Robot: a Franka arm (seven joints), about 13 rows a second.
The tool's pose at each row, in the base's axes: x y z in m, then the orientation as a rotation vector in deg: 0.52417 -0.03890 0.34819 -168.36 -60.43 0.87; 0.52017 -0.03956 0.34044 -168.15 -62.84 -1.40; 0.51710 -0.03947 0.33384 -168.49 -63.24 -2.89; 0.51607 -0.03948 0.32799 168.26 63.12 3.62; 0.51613 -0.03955 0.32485 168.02 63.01 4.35; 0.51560 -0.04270 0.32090 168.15 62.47 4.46; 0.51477 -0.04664 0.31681 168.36 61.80 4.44; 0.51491 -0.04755 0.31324 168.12 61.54 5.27
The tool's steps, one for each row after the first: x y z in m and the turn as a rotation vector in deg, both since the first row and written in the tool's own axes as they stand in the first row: -0.00349 -0.00187 0.00780 -1.09 1.13 -1.50; -0.00578 -0.00374 0.01445 -1.86 1.86 -1.67; -0.00657 -0.00426 0.02031 -2.26 2.21 -1.66; -0.00656 -0.00410 0.02345 -2.66 2.57 -1.65; -0.00896 -0.00192 0.02736 -2.74 2.62 -1.30; -0.01210 0.00068 0.03140 -2.77 2.60 -0.85; -0.01256 0.00155 0.03496 -3.22 3.01 -0.75
